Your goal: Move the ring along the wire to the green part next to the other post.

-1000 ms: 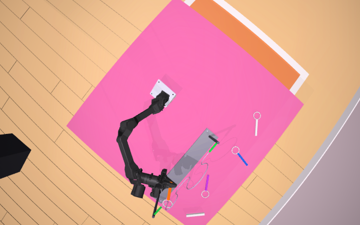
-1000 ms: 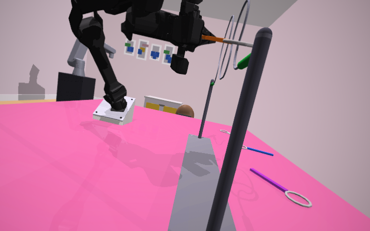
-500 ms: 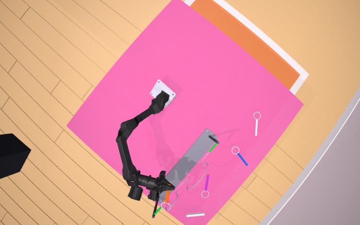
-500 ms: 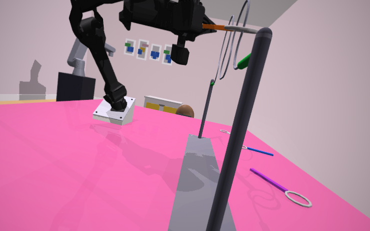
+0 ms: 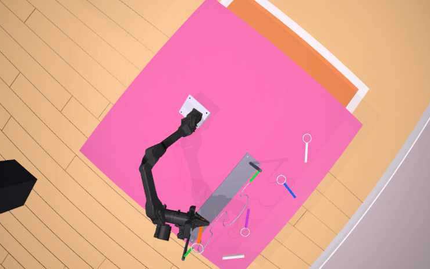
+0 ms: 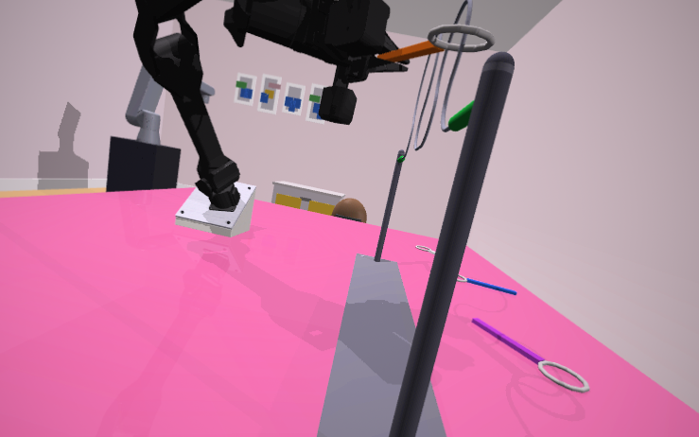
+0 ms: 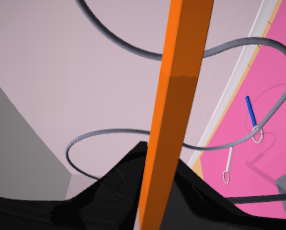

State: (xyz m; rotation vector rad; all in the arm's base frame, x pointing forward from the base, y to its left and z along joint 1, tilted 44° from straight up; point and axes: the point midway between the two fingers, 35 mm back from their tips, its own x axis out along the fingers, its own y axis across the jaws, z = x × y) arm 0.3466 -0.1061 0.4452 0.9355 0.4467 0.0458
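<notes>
Now: the orange-handled ring 10 mm ahead of my gripper tip, 90 mm to the right of it and 10 mm below it. Round my gripper tip: purple-handled ring (270 mm ahead, 10 mm to the right, 360 mm below); then white bar (330 mm ahead, 230 mm to the right, 360 mm below).
</notes>
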